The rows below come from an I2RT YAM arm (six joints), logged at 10 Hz.
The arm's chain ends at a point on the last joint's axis. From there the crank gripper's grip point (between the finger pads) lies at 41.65 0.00 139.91 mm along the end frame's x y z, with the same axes.
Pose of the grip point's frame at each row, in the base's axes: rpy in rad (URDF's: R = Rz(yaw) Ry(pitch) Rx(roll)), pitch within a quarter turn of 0, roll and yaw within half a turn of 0; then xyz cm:
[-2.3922 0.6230 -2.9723 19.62 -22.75 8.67]
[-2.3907 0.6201 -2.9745 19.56 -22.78 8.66]
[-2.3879 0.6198 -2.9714 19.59 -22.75 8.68]
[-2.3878 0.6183 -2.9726 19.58 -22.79 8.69]
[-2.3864 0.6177 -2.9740 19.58 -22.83 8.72]
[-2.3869 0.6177 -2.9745 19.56 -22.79 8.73]
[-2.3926 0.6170 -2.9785 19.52 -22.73 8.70]
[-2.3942 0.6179 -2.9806 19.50 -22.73 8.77]
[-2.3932 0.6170 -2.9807 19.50 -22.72 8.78]
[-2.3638 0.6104 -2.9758 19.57 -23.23 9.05]
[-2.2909 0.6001 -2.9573 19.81 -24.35 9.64]
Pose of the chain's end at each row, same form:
[-2.3922 0.6230 -2.9723 15.46 -13.79 19.42]
[-2.3907 0.6201 -2.9745 15.45 -13.79 19.40]
[-2.3879 0.6198 -2.9714 15.47 -13.74 19.40]
[-2.3878 0.6183 -2.9726 15.49 -13.77 19.42]
[-2.3864 0.6177 -2.9740 15.51 -13.79 19.44]
[-2.3869 0.6177 -2.9745 15.49 -13.76 19.45]
[-2.3926 0.6170 -2.9785 15.48 -13.74 19.47]
[-2.3942 0.6179 -2.9806 15.46 -13.75 19.55]
[-2.3932 0.6170 -2.9807 15.47 -13.73 19.55]
[-2.3638 0.6104 -2.9758 15.68 -13.93 19.61]
[-2.2909 0.6001 -2.9573 16.14 -14.34 19.61]

